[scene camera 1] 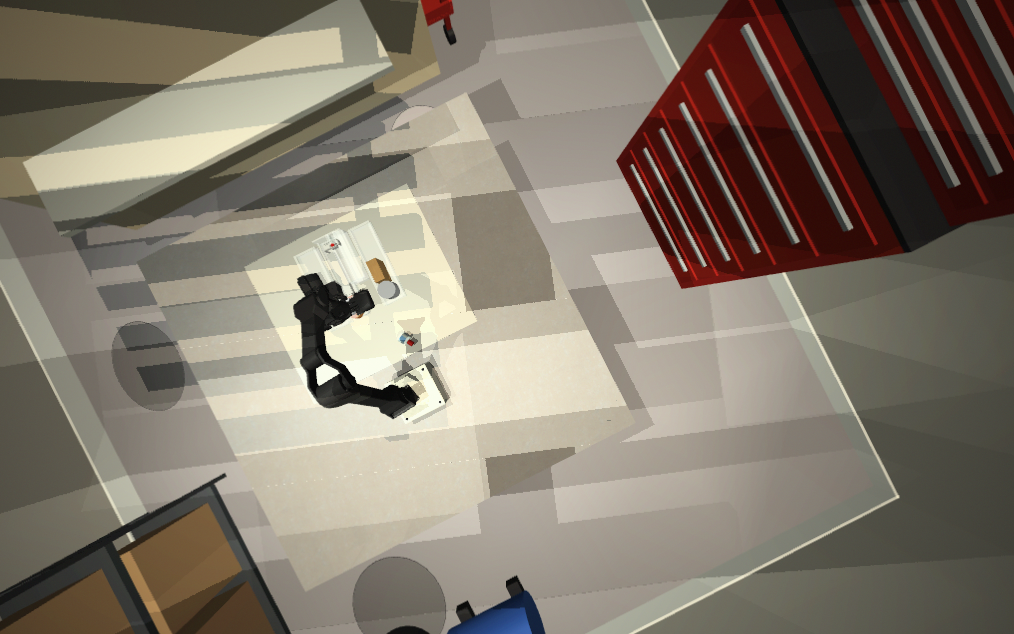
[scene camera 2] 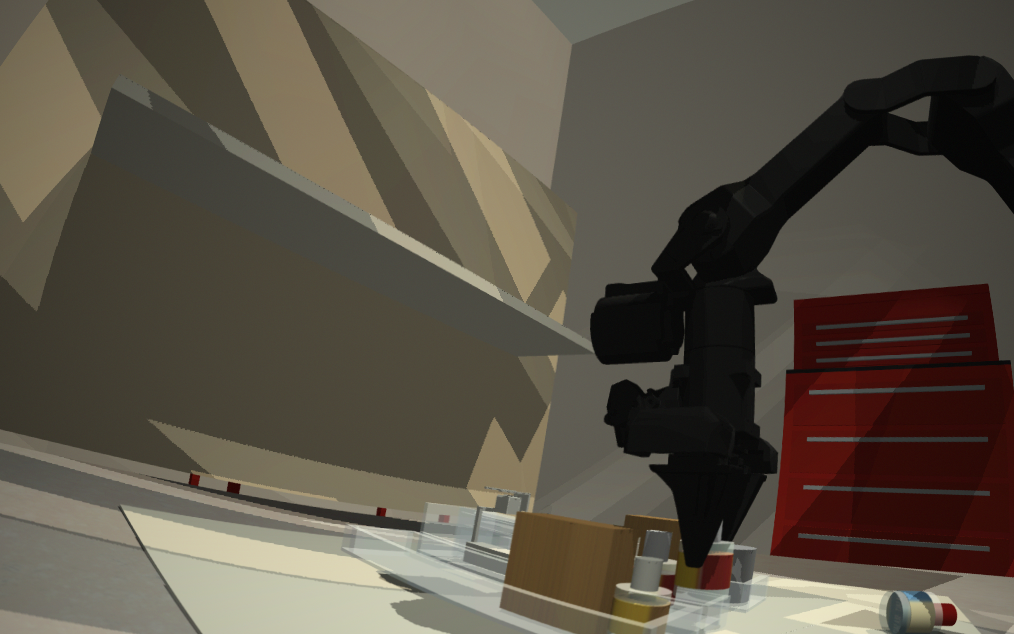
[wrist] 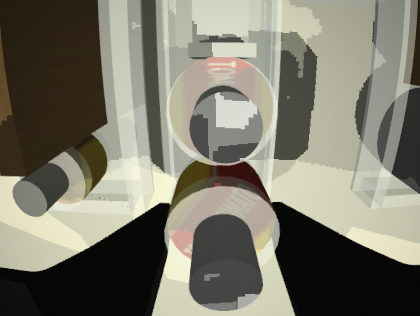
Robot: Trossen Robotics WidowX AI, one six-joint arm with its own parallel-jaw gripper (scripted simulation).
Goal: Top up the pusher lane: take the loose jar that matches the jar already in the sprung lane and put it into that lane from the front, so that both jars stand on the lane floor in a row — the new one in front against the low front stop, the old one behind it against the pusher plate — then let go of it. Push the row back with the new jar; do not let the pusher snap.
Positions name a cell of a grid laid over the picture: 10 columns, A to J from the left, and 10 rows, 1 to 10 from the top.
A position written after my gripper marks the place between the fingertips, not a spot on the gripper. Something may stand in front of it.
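Note:
My gripper (scene camera 2: G9) is visible, also at (scene camera 1: D5) and (wrist: F7). A red-banded jar (wrist: F8) is present, as is another red-banded jar (wrist: F4).

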